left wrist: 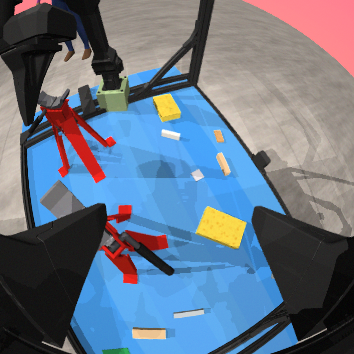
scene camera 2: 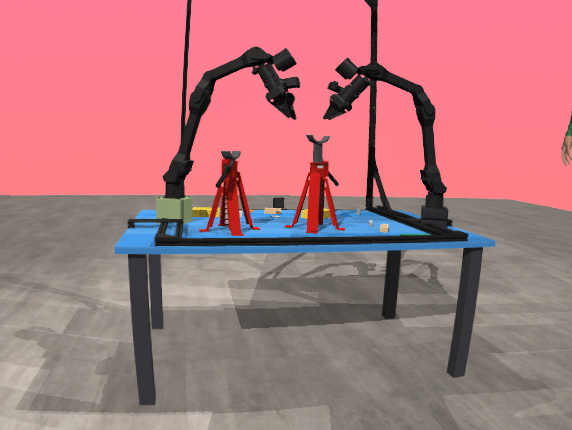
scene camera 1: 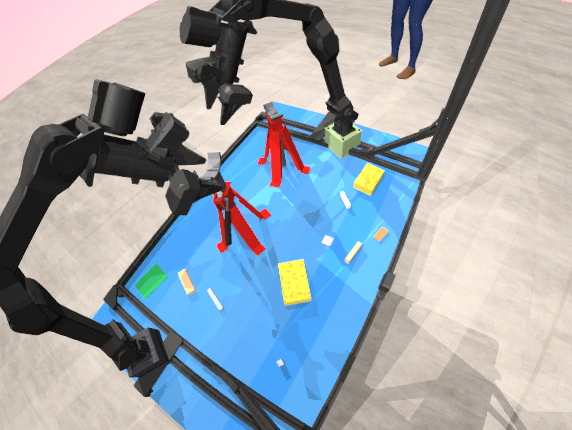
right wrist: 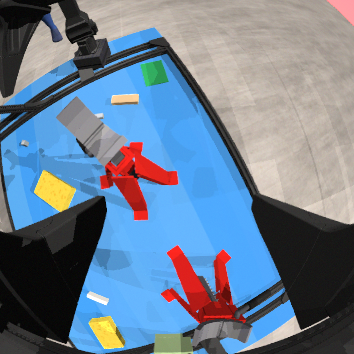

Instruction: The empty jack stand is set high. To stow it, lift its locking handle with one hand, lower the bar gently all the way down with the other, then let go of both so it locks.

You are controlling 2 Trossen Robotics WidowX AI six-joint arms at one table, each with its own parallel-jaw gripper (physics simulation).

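The high-set red jack stand (scene camera 1: pixel 243 232) (scene camera 2: pixel 316 200) (left wrist: pixel 147 240) (right wrist: pixel 131 192) stands upright on the blue table. Its grey bar (scene camera 2: pixel 318 151) is raised well above the body, with an empty saddle (scene camera 1: pixel 213 165) (left wrist: pixel 62 199) (right wrist: pixel 92 131) on top. Its black locking handle (scene camera 1: pixel 228 230) (scene camera 2: pixel 333 178) (left wrist: pixel 155 259) slants downward. My left gripper (scene camera 2: pixel 326 118) (left wrist: pixel 181 213) is open and empty, above the saddle and apart from it in scene camera 2. My right gripper (scene camera 1: pixel 217 114) (scene camera 2: pixel 294 118) (right wrist: pixel 180 203) is open and empty, above and between the two stands in scene camera 2.
A second red jack stand (scene camera 1: pixel 276 155) (scene camera 2: pixel 231 190) (left wrist: pixel 77 142) (right wrist: pixel 187 272) has its saddle low. Yellow sponges (scene camera 1: pixel 295 281) (scene camera 1: pixel 369 179), a green piece (scene camera 1: pixel 151 281) (right wrist: pixel 154 73) and several small blocks lie on the table. Black frame rails run along its edges.
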